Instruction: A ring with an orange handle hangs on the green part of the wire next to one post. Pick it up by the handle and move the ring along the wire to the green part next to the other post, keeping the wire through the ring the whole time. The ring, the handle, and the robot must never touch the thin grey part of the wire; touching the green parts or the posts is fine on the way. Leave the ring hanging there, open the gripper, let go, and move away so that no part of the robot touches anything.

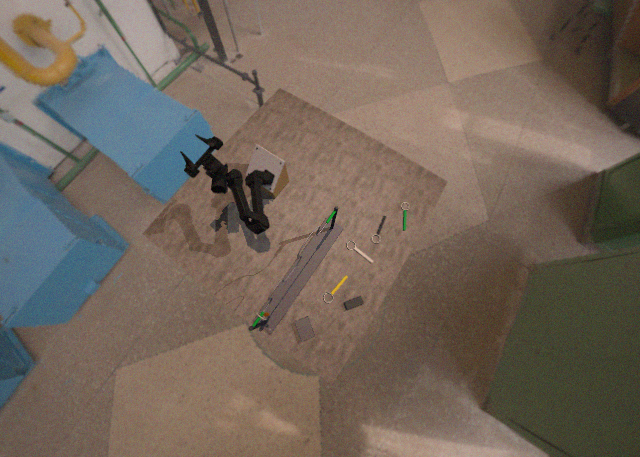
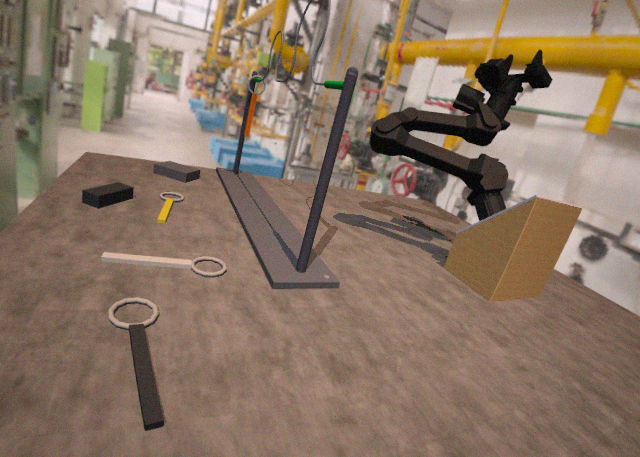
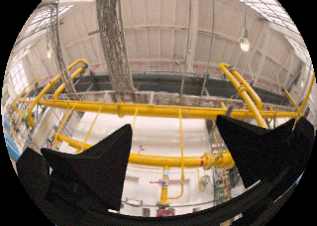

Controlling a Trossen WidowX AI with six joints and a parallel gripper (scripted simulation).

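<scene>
Now: gripper tip 580 mm short of the orange-handled ring, 340 mm to the left of it and 300 mm above it. The rest, counted from my gripper tip: yellow-handled ring: 760 mm ahead, 540 mm below, 80 mm to the right; dark-handled ring: 790 mm ahead, 540 mm below, 330 mm to the left; cream-handled ring: 740 mm ahead, 540 mm below, 170 mm to the left.
</scene>
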